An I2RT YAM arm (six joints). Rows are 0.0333 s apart.
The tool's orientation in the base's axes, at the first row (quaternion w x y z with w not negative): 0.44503, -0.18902, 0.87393, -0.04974
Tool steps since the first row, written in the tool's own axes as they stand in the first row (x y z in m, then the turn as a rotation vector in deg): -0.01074, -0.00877, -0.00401, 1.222, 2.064, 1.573; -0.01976, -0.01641, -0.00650, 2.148, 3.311, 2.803; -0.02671, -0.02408, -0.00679, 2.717, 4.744, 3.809; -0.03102, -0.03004, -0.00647, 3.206, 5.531, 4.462; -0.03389, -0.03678, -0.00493, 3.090, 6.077, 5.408
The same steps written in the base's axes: 0.00503, -0.00440, 0.01279, 0.012, 1.576, -2.396; 0.01004, -0.00828, 0.02308, 0.142, 2.481, -4.154; 0.01570, -0.01279, 0.03049, 0.230, 3.673, -5.554; 0.01996, -0.01665, 0.03509, 0.265, 4.270, -6.517; 0.02464, -0.02167, 0.03806, 0.924, 4.895, -7.135
